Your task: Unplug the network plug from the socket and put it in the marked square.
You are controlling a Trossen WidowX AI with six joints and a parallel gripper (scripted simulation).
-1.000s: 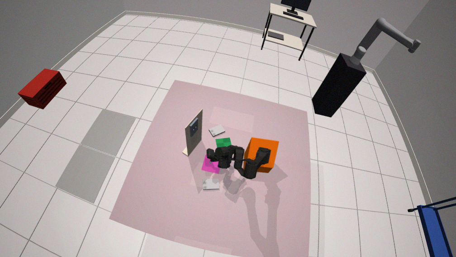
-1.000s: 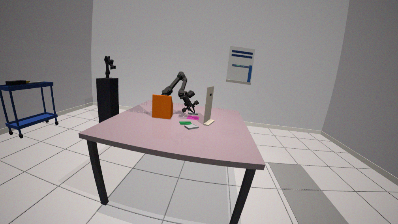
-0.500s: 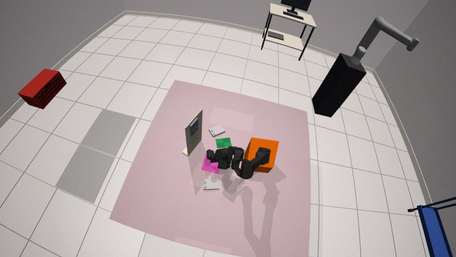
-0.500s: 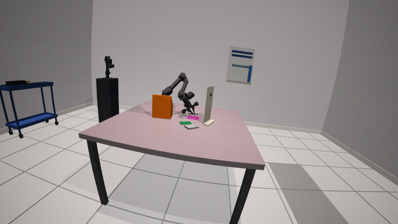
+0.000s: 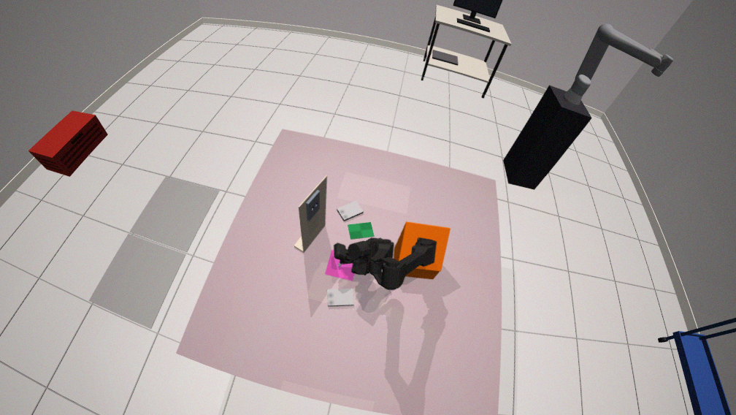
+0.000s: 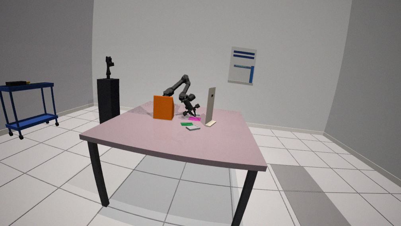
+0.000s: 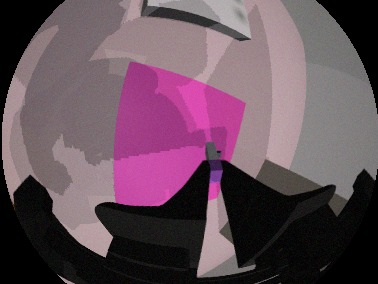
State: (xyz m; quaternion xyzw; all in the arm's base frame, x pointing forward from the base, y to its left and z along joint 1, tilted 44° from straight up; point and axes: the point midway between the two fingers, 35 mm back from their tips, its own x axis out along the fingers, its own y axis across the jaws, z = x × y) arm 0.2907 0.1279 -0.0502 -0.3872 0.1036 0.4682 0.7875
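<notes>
My gripper tip is now 1 cm past the magenta square and 2 cm above it. From my gripper tip the other things lie so: beige upright panel: 14 cm ahead, 10 cm to the right, 14 cm above; purple plug: right at my gripper tip.
</notes>
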